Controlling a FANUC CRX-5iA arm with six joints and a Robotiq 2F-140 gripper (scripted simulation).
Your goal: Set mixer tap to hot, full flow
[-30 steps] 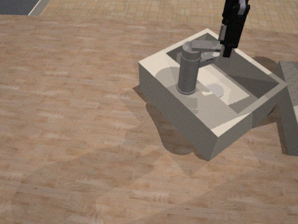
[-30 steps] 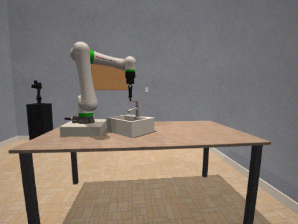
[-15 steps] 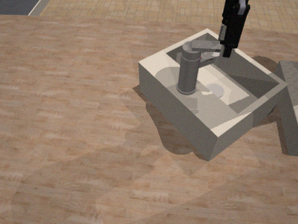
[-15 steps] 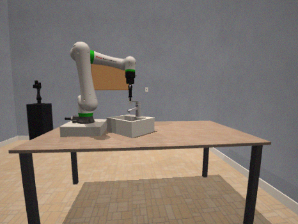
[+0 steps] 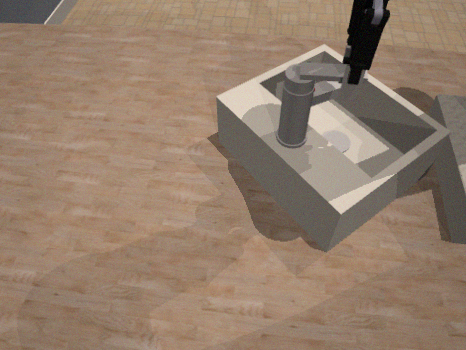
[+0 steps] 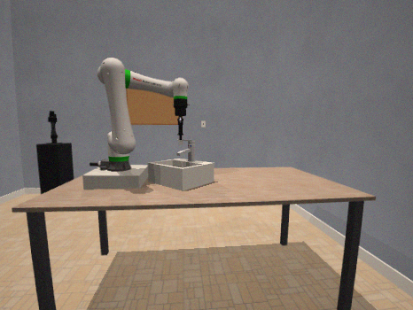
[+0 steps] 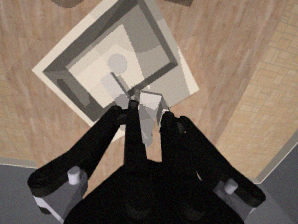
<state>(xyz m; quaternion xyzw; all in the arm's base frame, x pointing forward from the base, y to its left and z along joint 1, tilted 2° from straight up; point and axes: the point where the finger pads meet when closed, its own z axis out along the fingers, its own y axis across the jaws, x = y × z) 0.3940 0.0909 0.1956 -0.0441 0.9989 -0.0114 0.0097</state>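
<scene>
Now: the flat lever 3 cm ahead of my hand. From my hand the other things lie so: sink basin: 8 cm to the right, 24 cm below; grey mixer tap: 5 cm ahead, 1 cm to the right, 5 cm below.
</scene>
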